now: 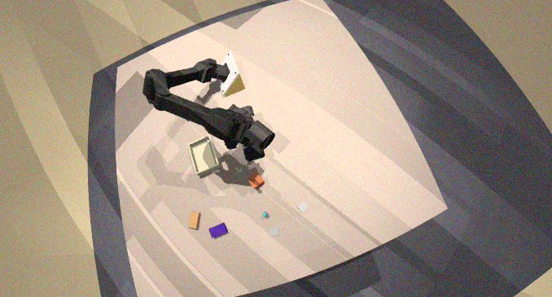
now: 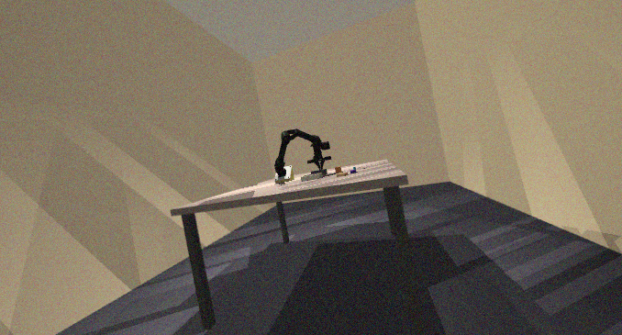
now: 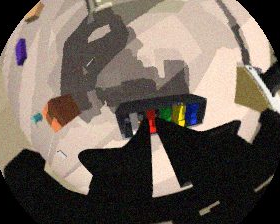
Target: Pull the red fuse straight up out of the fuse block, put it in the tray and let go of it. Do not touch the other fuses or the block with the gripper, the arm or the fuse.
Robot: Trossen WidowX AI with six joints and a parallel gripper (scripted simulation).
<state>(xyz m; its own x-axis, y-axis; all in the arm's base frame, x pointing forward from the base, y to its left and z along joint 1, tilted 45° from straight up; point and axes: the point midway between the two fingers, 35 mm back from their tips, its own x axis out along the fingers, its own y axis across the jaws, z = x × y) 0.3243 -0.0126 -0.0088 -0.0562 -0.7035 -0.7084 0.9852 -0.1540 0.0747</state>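
My gripper tip is 40 mm past the cream tray, 210 mm to the left of it and 30 mm above it. The rest, counted from my gripper tip: red fuse 10 mm below.
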